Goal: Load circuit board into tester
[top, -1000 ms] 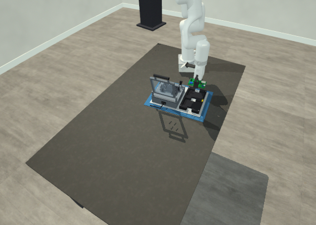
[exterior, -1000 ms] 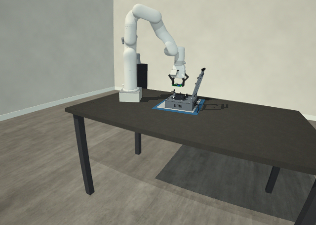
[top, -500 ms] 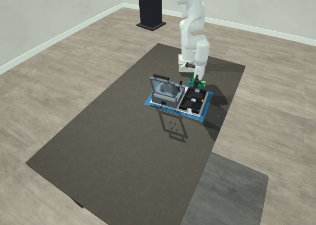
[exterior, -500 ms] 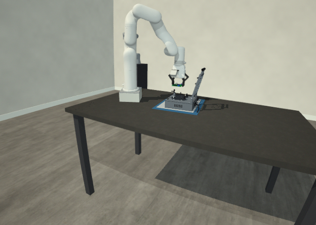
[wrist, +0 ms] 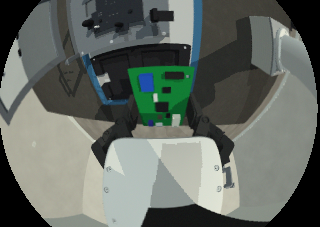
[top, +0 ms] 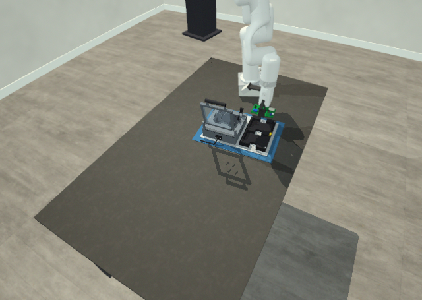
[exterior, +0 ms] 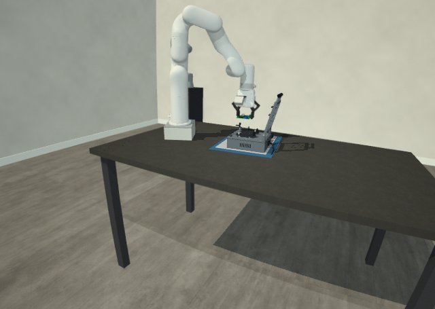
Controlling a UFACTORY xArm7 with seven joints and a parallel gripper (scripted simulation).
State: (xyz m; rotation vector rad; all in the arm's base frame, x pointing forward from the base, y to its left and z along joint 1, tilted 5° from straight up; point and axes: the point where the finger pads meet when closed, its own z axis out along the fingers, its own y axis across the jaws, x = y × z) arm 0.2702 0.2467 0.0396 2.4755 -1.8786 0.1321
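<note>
My hand is 11 cm to the left of the latch hook, 4 cm above it and 3 cm short of it. Also, from my hand: tester plate 14 cm to the right, 11 cm ahead, 5 cm below; then tester 12 cm ahead, 10 cm to the right, 1 cm below; then green circuit board right at my hand.
</note>
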